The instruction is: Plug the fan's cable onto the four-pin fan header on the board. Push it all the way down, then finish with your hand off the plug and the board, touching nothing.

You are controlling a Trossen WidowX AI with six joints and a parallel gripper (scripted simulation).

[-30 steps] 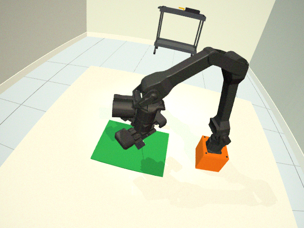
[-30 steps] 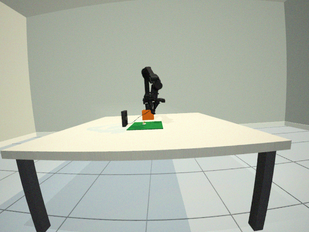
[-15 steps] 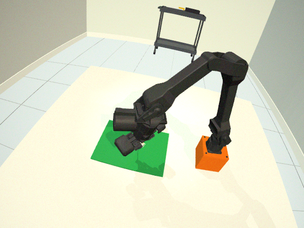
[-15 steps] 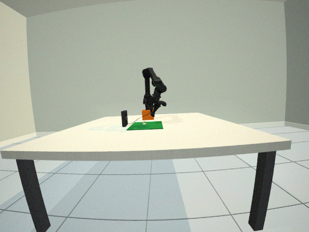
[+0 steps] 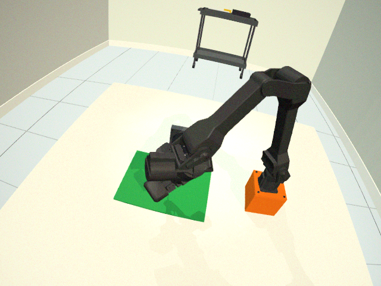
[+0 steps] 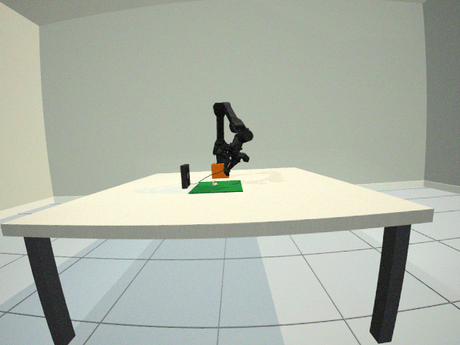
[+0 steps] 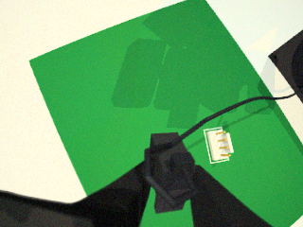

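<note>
Right now my gripper tip is 8 cm above the white four-pin fan header, 7 cm to the left of it and 2 cm past it. From my gripper tip the other things lie so: dark plug 1 cm below; then green board 10 cm below, 5 cm to the right, 1 cm ahead; then fan 21 cm to the right, 3 cm behind, 2 cm below.
</note>
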